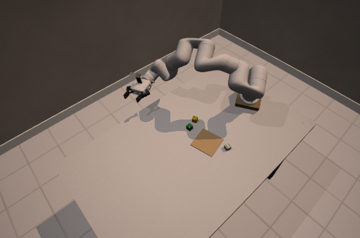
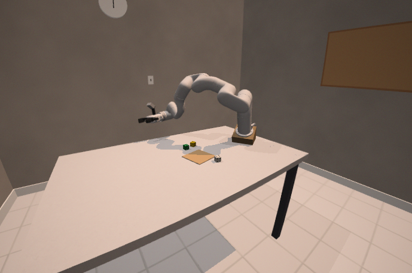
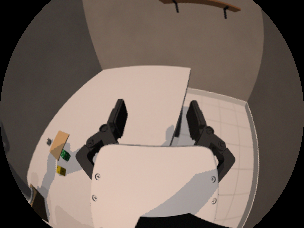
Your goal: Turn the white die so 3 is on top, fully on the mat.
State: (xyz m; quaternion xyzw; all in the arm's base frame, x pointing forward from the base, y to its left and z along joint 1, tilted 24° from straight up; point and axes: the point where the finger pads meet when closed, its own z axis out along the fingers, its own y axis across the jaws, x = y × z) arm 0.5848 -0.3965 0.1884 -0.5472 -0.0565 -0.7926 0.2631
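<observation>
The yellow die is 28 cm behind my hand, 26 cm to the left of it and 13 cm below it. From my hand the other things lie so: green die: 29 cm to the left, 21 cm behind, 13 cm below; then white die: 52 cm to the left, 31 cm behind, 13 cm below; then mat: 42 cm to the left, 24 cm behind, 15 cm below.
</observation>
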